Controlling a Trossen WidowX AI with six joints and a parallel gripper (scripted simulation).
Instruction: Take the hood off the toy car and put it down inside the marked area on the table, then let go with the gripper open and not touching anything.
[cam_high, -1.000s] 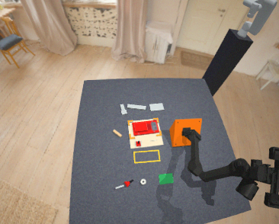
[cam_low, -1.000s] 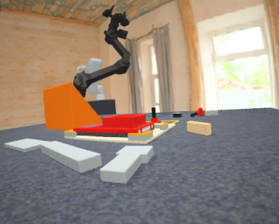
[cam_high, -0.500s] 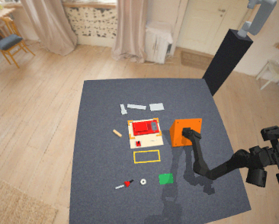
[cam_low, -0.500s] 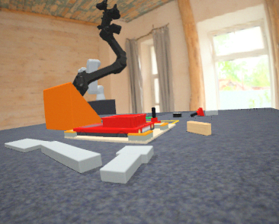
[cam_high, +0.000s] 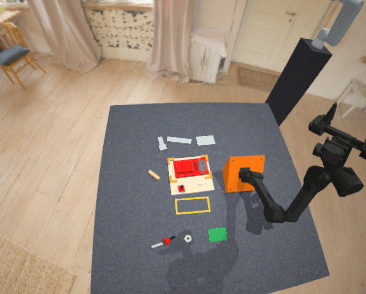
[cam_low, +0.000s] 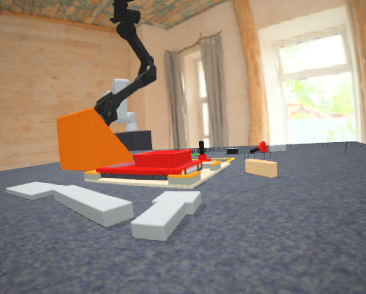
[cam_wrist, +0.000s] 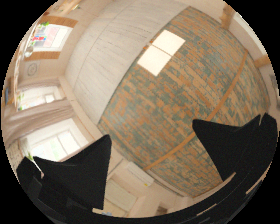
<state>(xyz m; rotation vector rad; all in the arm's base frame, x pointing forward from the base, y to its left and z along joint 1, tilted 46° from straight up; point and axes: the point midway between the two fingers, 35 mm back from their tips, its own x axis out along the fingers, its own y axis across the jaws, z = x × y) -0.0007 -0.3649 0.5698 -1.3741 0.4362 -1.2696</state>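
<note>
Right now my gripper tip is 76 cm above the red hood, 32 cm short of it and 23 cm to the left of it. Round my gripper tip: cream baseplate (79 cm below, 30 cm ahead, 20 cm to the right); then wooden block (79 cm below, 50 cm ahead, 19 cm to the right); then green square (80 cm below, 17 cm to the left, 17 cm ahead).
</note>
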